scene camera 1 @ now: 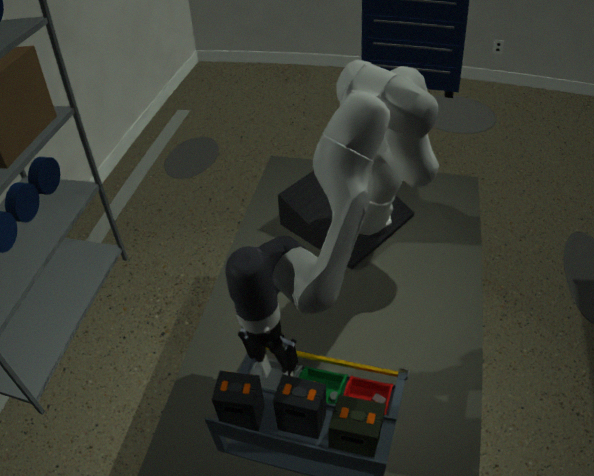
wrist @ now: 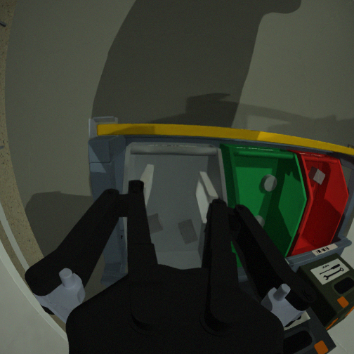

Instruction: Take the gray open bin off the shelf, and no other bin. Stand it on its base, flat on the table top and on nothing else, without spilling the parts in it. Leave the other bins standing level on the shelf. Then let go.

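Note:
The gray open bin (scene camera 1: 271, 382) (wrist: 173, 151) stands on the shelf (scene camera 1: 396, 400) (wrist: 115, 185), left of the green bin. Two flat gray parts (wrist: 154, 223) (wrist: 188, 231) lie on its floor. My gripper (scene camera 1: 276, 371) (wrist: 174, 178) points down over the gray bin, partly open and empty. In the wrist view both fingertips are over the bin's interior, the right one near the side wall towards the green bin. How deep they reach is hard to tell. The table top (scene camera 1: 430, 310) (wrist: 55, 125) is the wide gray surface around the shelf.
A green bin (scene camera 1: 322, 381) (wrist: 250, 185) and a red bin (scene camera 1: 367, 386) (wrist: 327, 200) stand to the right, with parts in them. A yellow bar (scene camera 1: 345, 362) (wrist: 190, 131) runs along the shelf's edge. Dark cases (scene camera 1: 237, 405) (scene camera 1: 300, 410) (scene camera 1: 356, 432) stand on the shelf's other side.

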